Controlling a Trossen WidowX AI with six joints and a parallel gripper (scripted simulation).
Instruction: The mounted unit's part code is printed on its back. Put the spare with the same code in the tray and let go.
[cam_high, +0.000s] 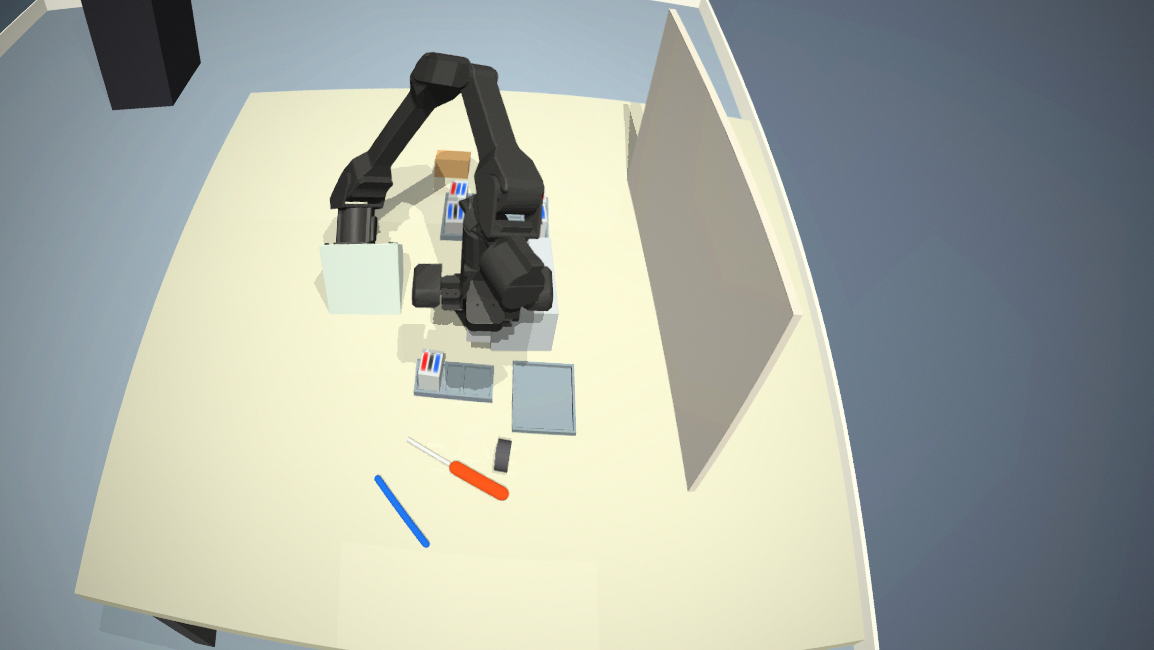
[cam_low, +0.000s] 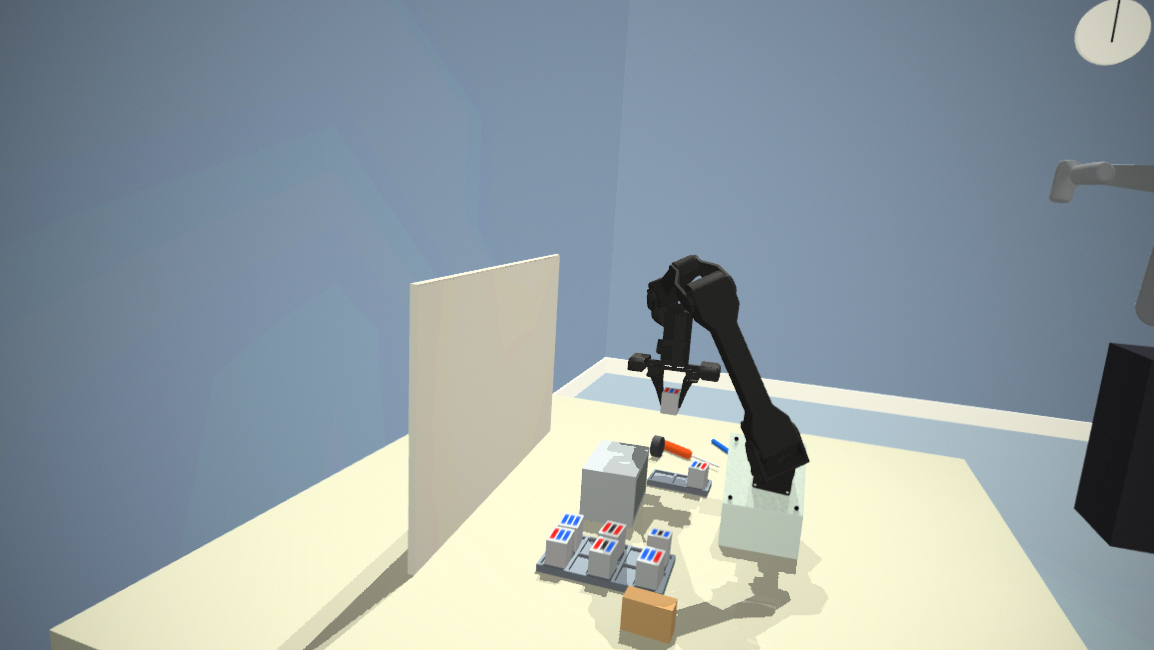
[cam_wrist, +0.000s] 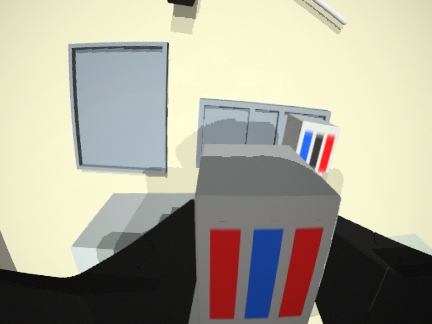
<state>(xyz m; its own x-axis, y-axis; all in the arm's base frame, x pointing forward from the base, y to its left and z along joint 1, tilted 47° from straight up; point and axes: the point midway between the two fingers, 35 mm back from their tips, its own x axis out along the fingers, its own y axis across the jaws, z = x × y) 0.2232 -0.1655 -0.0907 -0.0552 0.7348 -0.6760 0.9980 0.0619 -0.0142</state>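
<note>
Right now my gripper tip is 11 cm short of the grey tray, 1 cm to the left of it and 16 cm above it. Also, from my gripper tip: mounted unit: 7 cm ahead, 17 cm to the left, 12 cm below; then rack: 3 cm behind, 1 cm to the left, 16 cm below; then black tape roll: 4 cm ahead, 13 cm to the right, 14 cm below.
</note>
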